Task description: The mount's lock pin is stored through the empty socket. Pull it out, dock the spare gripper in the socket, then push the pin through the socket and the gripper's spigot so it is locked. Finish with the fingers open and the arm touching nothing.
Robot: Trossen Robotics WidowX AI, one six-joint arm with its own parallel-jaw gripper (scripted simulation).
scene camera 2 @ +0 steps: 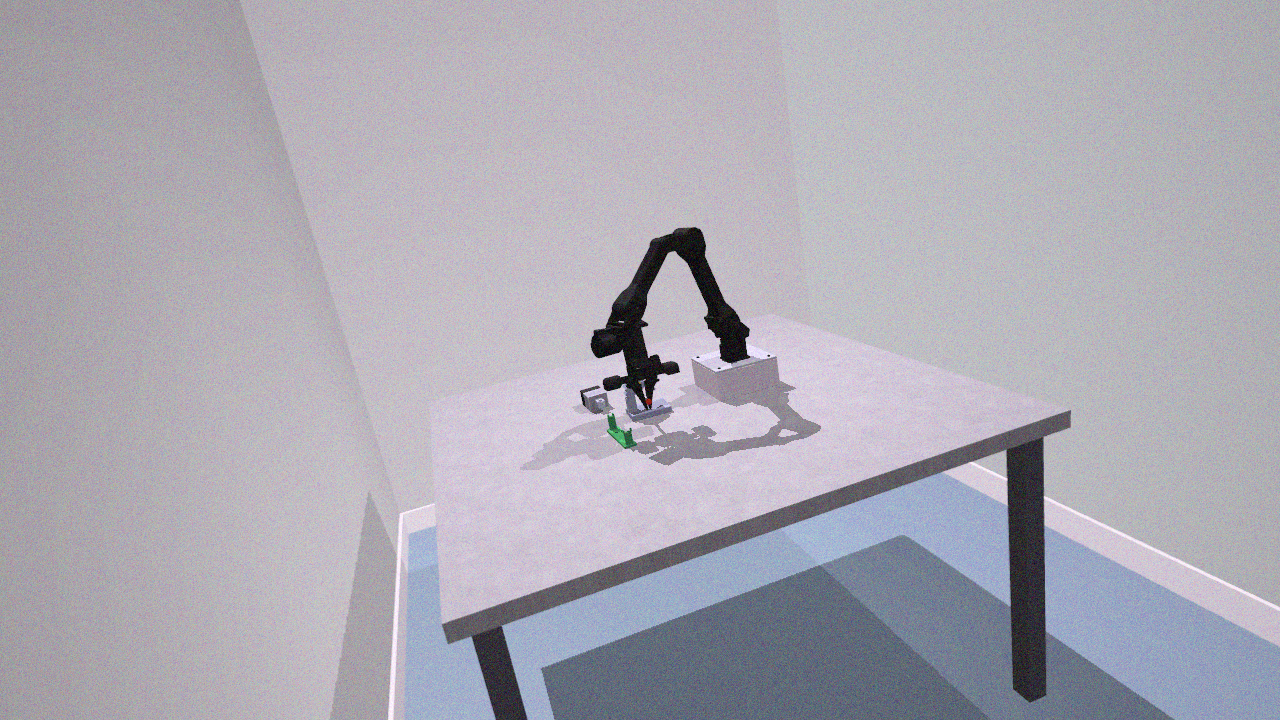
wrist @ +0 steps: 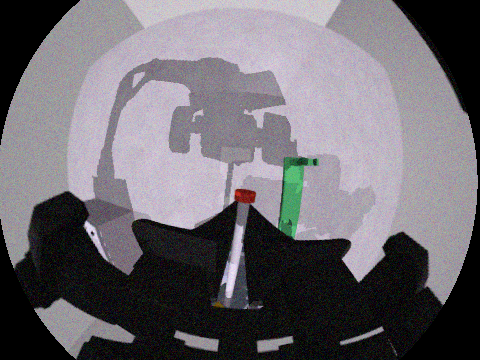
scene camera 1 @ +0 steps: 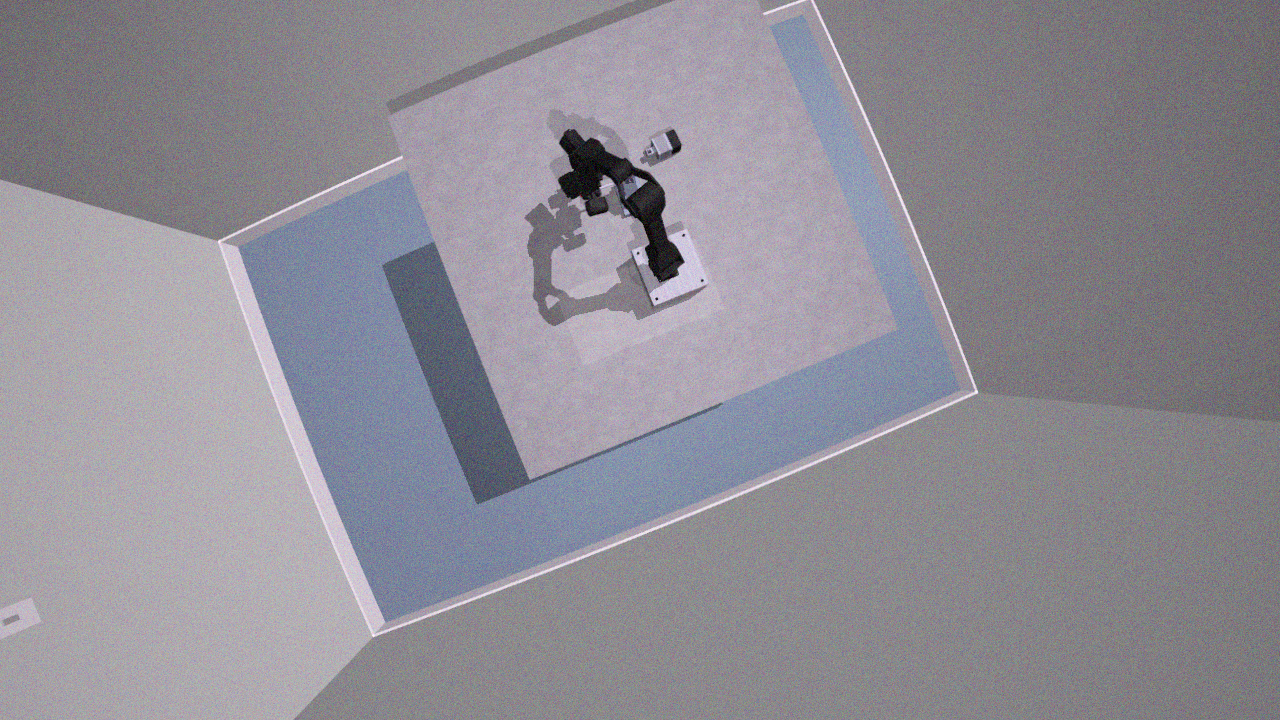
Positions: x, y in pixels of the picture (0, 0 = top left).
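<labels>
Scene camera 1 shows the gripper (587, 196), and the gripper can be seen in scene camera 2 and in the wrist view too. On the gripper, (scene camera 2: 632, 383) and (wrist: 337, 274) are the same spot.
</labels>
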